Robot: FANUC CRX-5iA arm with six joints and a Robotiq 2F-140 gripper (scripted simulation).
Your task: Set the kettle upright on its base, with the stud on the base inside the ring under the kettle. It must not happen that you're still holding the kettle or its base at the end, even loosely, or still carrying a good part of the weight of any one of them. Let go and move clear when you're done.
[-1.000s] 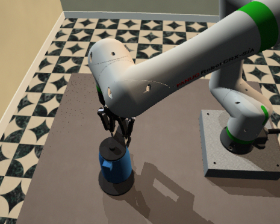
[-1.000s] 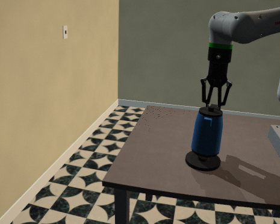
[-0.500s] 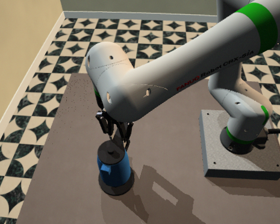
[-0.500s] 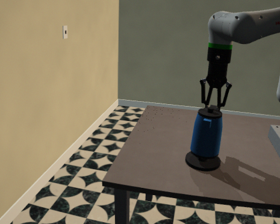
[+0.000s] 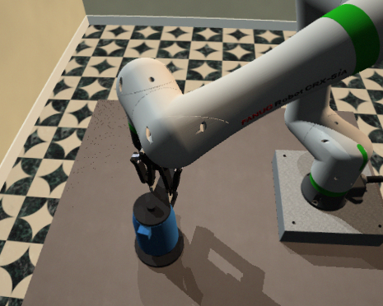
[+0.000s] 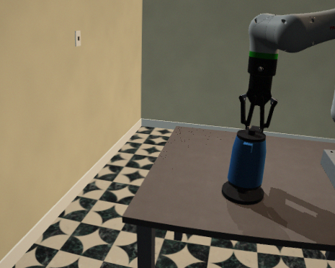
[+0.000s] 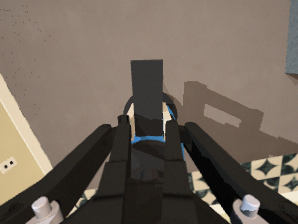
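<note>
My hand is 1 cm short of the blue kettle, 3 cm to the right of it and 5 cm above it. The rest, counted from my hand: round black base: 2 cm ahead, 6 cm to the left, 19 cm below.
</note>
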